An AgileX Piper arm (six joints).
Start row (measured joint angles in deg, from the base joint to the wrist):
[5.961, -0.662, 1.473, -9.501, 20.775, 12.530]
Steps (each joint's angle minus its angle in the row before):
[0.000, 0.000, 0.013, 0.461, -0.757, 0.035]
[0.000, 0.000, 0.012, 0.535, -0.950, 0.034]
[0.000, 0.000, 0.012, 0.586, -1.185, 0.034]
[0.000, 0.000, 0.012, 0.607, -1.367, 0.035]
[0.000, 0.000, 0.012, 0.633, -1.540, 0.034]
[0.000, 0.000, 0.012, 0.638, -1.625, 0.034]
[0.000, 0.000, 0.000, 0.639, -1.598, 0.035]
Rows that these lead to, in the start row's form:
[5.961, -0.662, 1.486, -9.040, 20.018, 12.565]
[5.961, -0.662, 1.498, -8.505, 19.068, 12.599]
[5.961, -0.662, 1.510, -7.919, 17.883, 12.633]
[5.961, -0.662, 1.522, -7.312, 16.516, 12.668]
[5.961, -0.662, 1.534, -6.679, 14.976, 12.702]
[5.961, -0.662, 1.546, -6.041, 13.351, 12.736]
[5.961, -0.662, 1.546, -5.402, 11.753, 12.771]

